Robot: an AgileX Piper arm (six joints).
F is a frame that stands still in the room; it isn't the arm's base.
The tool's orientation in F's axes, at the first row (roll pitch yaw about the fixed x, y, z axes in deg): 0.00 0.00 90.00
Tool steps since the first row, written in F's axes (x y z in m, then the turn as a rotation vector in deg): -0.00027 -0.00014 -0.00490 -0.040 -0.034 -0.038; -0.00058 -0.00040 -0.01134 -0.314 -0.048 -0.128; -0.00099 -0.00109 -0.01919 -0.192 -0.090 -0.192; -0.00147 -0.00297 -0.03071 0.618 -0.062 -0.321; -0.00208 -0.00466 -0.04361 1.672 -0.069 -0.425
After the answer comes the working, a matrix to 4 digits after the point.
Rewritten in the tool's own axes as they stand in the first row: -0.00014 0.00027 -0.00490 -0.034 0.040 -0.038; -0.00040 0.00058 -0.01134 -0.048 0.314 -0.128; -0.00109 0.00099 -0.01919 -0.090 0.192 -0.192; -0.00297 0.00147 -0.03071 -0.062 -0.618 -0.321; -0.00466 0.00208 -0.04361 -0.069 -1.672 -0.425
The tool's axes in the first row as the columns of a matrix, in F's axes (rounded; the answer above uses it unrounded):
0.0000 -1.0000 0.0000
1.0000 0.0000 0.0000
0.0000 0.0000 1.0000

